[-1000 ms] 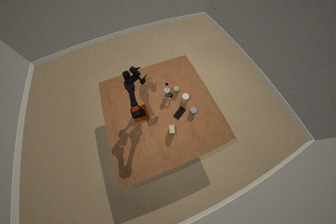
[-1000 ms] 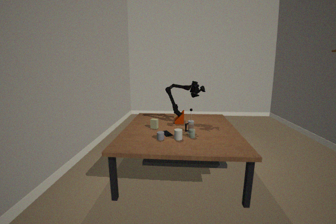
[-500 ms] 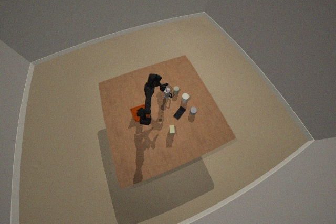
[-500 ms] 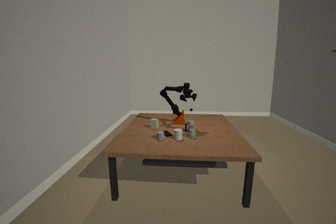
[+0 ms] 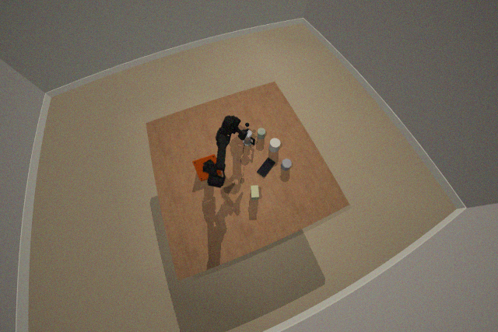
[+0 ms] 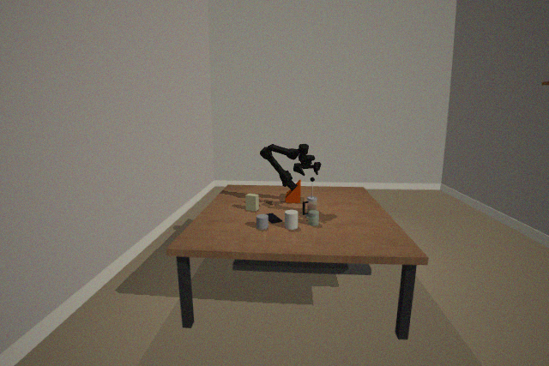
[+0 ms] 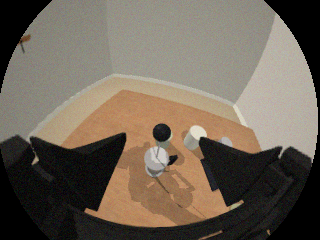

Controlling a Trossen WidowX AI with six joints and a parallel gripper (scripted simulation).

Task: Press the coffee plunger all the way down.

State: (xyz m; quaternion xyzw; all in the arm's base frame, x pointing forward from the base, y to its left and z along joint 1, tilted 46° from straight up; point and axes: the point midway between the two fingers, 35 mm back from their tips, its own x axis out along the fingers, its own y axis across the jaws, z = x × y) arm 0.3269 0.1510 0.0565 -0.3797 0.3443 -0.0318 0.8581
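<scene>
My gripper tip is 30 mm short of the coffee press, 10 mm to the left of it and 150 mm above it. Also, from my gripper tip: white cylinder (180 mm ahead, 150 mm to the right, 230 mm below); then flat black slab (40 mm ahead, 260 mm to the right, 280 mm below); then pale green cup (150 mm ahead, 240 mm below).
</scene>
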